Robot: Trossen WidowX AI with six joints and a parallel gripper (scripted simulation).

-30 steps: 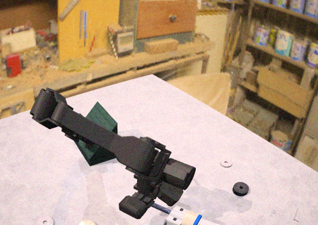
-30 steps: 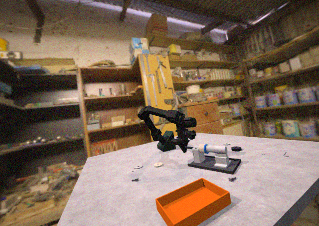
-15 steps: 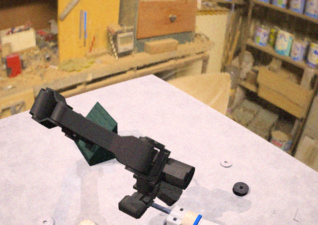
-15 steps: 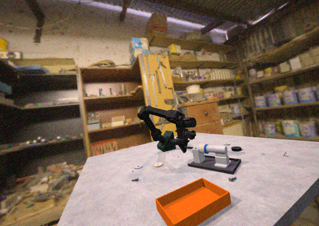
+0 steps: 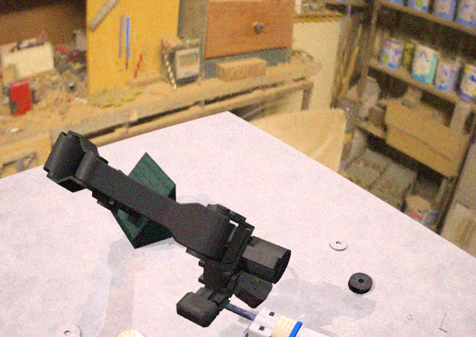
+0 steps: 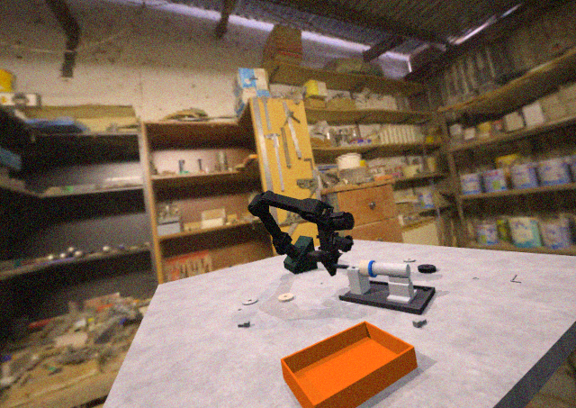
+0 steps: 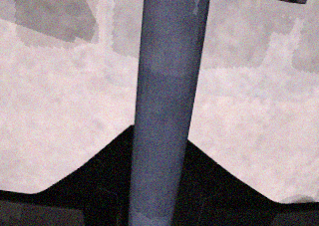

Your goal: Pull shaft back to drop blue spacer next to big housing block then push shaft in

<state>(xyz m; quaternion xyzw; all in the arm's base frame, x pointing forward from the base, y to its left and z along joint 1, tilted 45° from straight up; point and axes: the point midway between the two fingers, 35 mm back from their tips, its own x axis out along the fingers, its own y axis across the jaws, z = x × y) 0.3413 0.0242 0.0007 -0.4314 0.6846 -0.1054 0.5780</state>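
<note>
My gripper tip is 60 mm short of the shaft, 30 mm to the right of it and 30 mm below it. The rest, counted from my gripper tip: black ring (80 mm ahead, 340 mm to the left, 40 mm below); white disc (30 mm behind, 170 mm to the right, 40 mm below); blue spacer (130 mm ahead, 70 mm to the left, 30 mm above).
</note>
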